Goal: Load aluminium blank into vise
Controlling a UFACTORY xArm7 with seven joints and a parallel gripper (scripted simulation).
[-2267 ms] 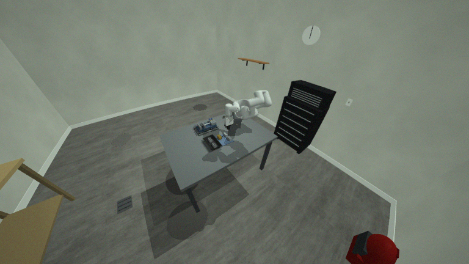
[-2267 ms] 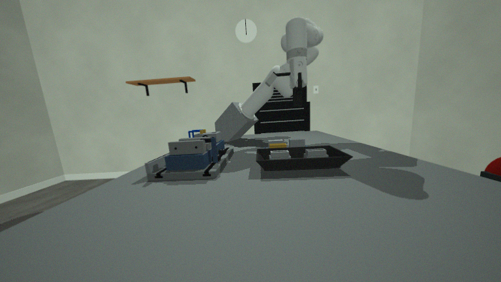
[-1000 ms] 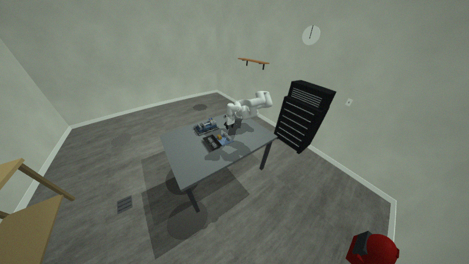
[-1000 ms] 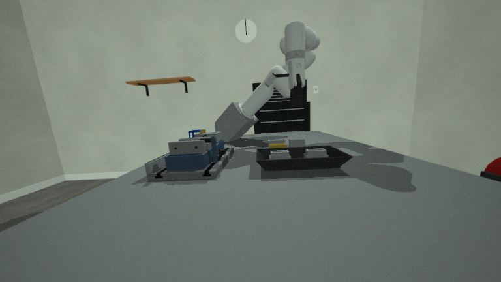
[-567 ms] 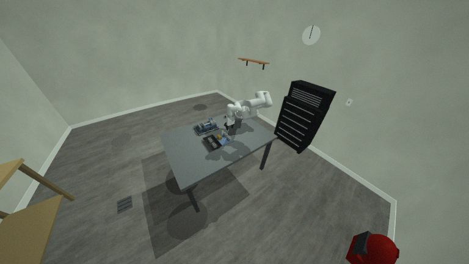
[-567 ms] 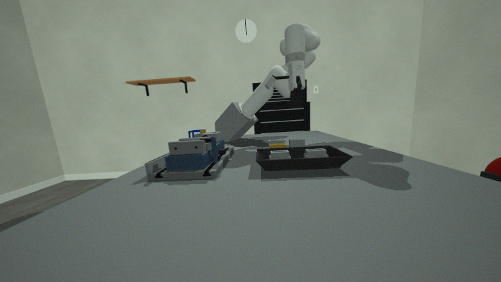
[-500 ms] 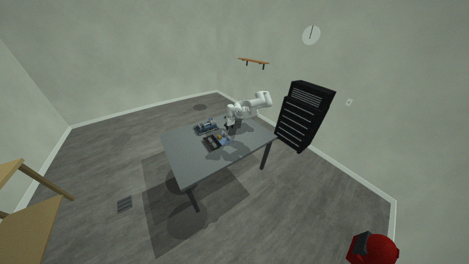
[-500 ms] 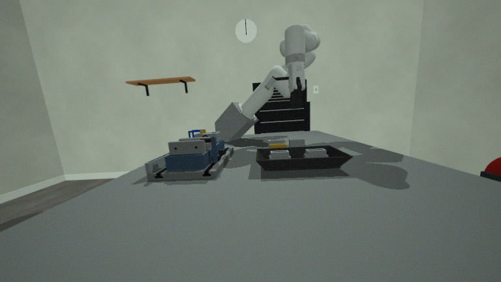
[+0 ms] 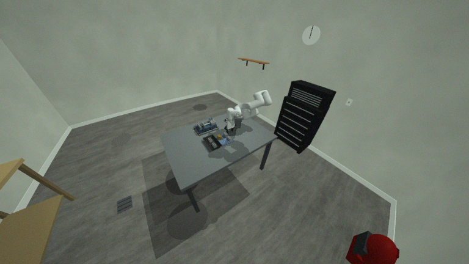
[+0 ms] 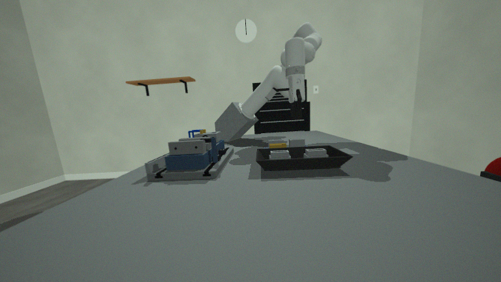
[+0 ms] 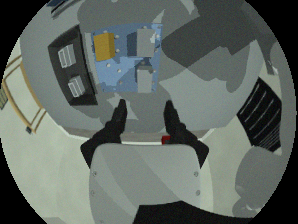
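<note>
My gripper is now 120 mm above the grey aluminium blank. The rest, counted from my hand: vise (150 mm ahead, 360 mm to the right, 100 mm below); then brass blank (90 mm ahead, 90 mm to the right, 120 mm below).
</note>
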